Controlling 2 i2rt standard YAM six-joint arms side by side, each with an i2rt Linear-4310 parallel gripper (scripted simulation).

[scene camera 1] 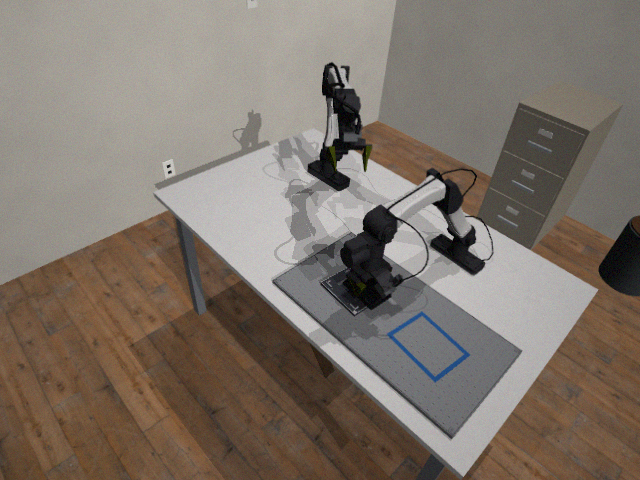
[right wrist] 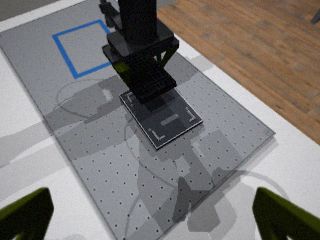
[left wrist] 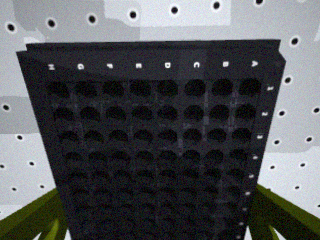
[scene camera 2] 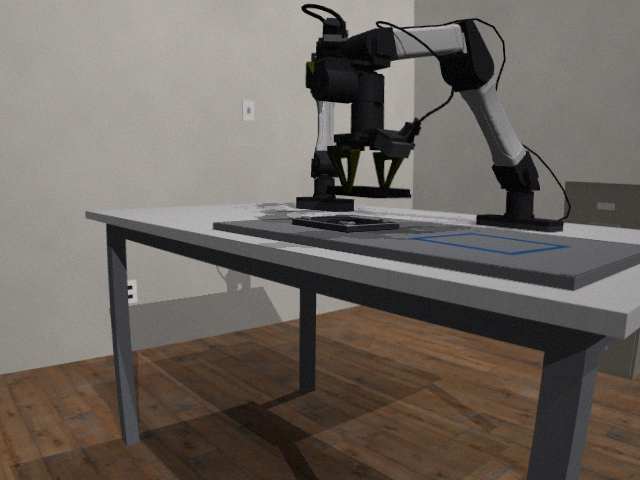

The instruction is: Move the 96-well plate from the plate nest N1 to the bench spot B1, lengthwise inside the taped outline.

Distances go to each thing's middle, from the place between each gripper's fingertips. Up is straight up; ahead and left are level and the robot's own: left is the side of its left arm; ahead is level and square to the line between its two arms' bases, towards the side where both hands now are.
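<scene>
Left hand 70 mm above the plate nest N1 (scene camera 1: 345, 295), 60 mm to the left of it. Black 96-well plate (left wrist: 145, 132), from my left hand: 10 mm below.
My right gripper (scene camera 1: 350, 171): 230 mm above the black 96-well plate, 170 mm short of it, 250 mm to the right of it. Plate nest N1, from my right hand: 290 mm below, 160 mm ahead, 190 mm to the left.
</scene>
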